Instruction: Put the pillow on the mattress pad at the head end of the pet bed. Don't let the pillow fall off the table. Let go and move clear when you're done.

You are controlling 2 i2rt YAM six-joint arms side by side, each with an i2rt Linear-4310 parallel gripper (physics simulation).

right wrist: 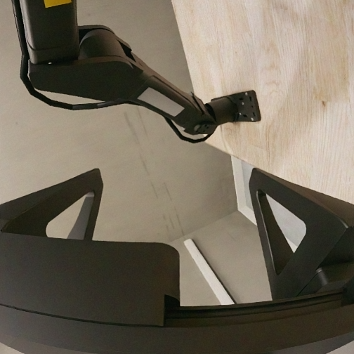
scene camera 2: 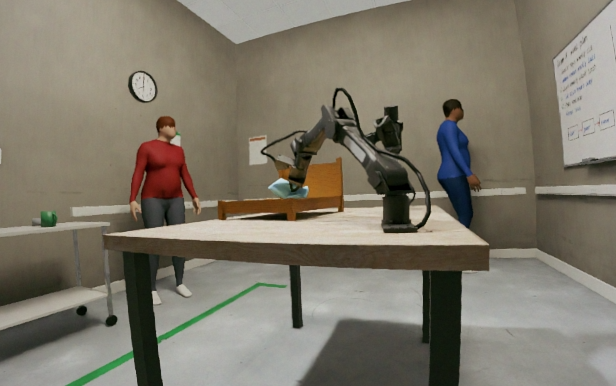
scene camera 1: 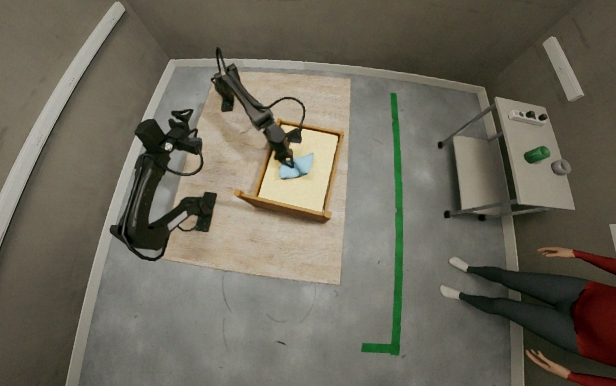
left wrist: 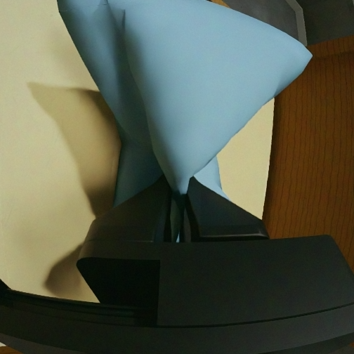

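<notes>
The light blue pillow (scene camera 1: 304,166) (scene camera 2: 280,188) (left wrist: 210,85) is pinched and folded in my left gripper (scene camera 1: 287,163) (scene camera 2: 296,189) (left wrist: 176,176), which is shut on it. It hangs over the middle of the cream mattress pad (scene camera 1: 295,195) (left wrist: 30,175), casting a shadow on it. The wooden pet bed (scene camera 1: 334,175) (scene camera 2: 260,206) has its tall headboard (scene camera 1: 285,205) (scene camera 2: 326,180) at the lower side in scene camera 1. A stretch of pad lies between pillow and headboard. My right gripper (scene camera 1: 192,127) (right wrist: 175,176) is open and empty, away from the bed at the left of scene camera 1.
The bed stands on the wooden table (scene camera 1: 240,235) (scene camera 2: 200,240), near the table's right edge in scene camera 1. The low side rails surround the pad. A white cart (scene camera 1: 545,192) with a green mug (scene camera 1: 537,154) stands beyond the green floor tape (scene camera 1: 398,225). Two people stand away from the table.
</notes>
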